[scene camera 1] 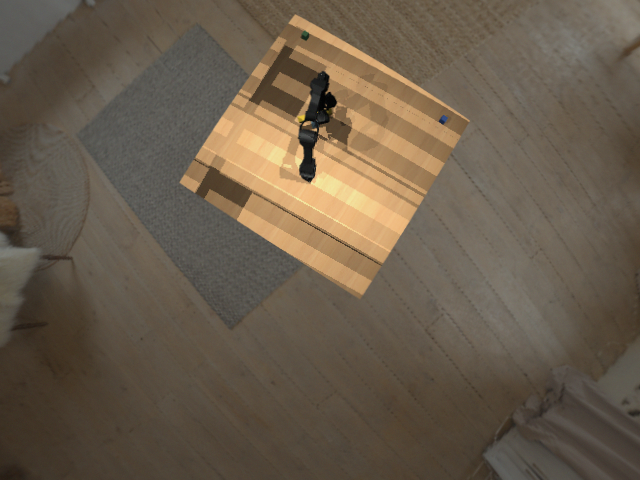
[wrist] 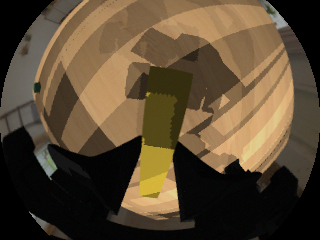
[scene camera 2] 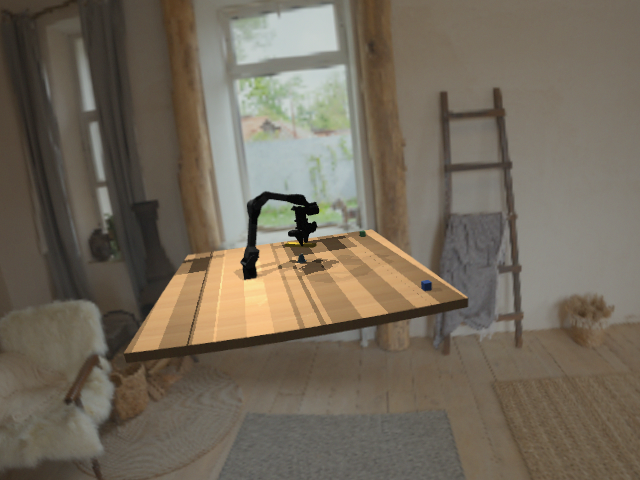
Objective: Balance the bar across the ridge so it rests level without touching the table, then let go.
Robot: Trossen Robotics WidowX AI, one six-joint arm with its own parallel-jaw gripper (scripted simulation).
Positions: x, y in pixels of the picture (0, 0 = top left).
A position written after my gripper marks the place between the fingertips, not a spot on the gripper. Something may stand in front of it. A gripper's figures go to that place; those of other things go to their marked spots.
Labels:
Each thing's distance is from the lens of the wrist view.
my gripper [wrist: 158, 142]: 0.10 m
yellow bar [wrist: 167, 95]: 0.07 m

